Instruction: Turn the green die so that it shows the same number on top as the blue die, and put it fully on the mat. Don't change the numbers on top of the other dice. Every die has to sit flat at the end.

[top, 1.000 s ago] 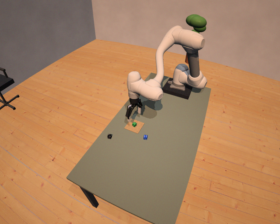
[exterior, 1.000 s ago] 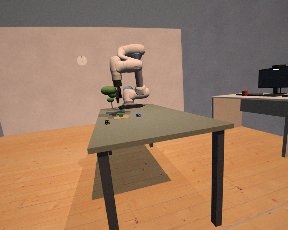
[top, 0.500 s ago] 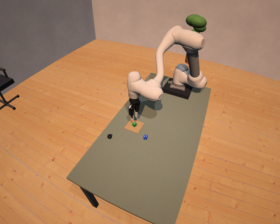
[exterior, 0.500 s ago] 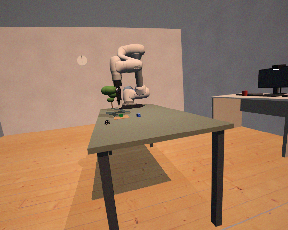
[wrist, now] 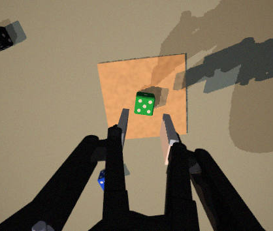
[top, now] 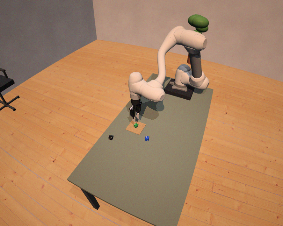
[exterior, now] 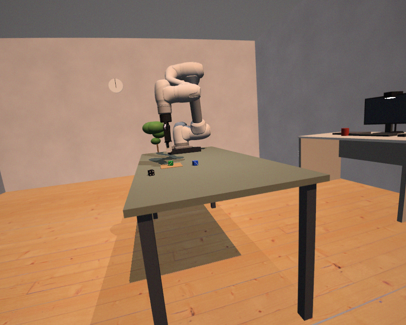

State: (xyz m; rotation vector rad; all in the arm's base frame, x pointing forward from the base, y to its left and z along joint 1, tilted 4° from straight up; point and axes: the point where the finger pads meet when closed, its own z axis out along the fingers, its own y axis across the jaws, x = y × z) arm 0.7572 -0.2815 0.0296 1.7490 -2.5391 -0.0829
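Now: hand 110 mm above the green die. Also, from my hand: black die 200 mm ahead, 150 mm to the right, 110 mm below; then blue die 110 mm ahead, 140 mm to the left, 110 mm below; then tan mat 120 mm below.
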